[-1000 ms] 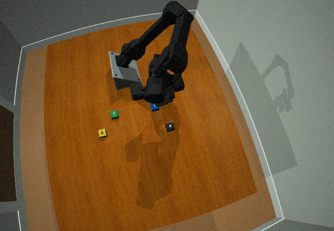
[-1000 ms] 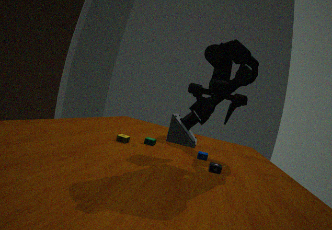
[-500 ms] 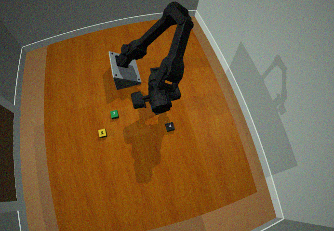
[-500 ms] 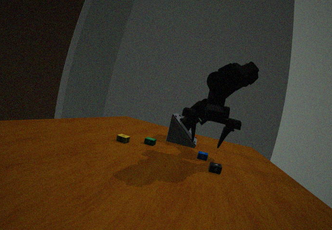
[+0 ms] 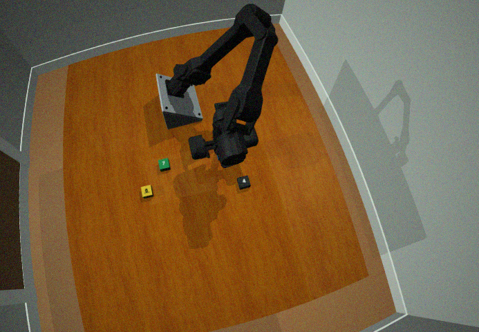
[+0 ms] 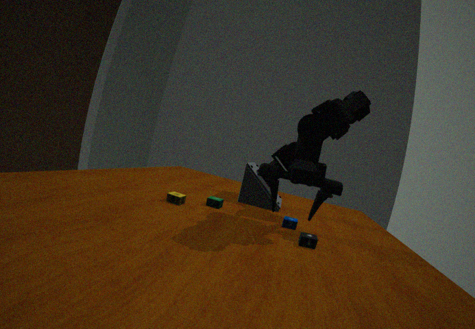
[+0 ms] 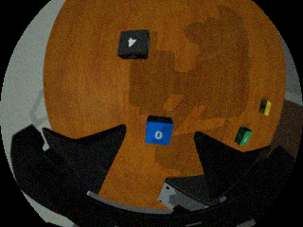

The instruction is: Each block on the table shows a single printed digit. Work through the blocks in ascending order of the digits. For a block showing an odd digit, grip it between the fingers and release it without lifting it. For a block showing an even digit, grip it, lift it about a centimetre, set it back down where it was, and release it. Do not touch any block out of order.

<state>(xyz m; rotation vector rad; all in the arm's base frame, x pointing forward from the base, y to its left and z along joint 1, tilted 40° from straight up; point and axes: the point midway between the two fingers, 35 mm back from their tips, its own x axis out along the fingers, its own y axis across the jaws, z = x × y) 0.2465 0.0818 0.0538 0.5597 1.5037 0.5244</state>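
The blue block is 20 mm below my gripper tip and 10 mm behind it. Also, from my gripper tip: black block: 100 mm ahead, 40 mm to the left, 20 mm below; green block: 180 mm to the right, 20 mm below, 20 mm behind; yellow block: 250 mm to the right, 50 mm ahead, 20 mm below.
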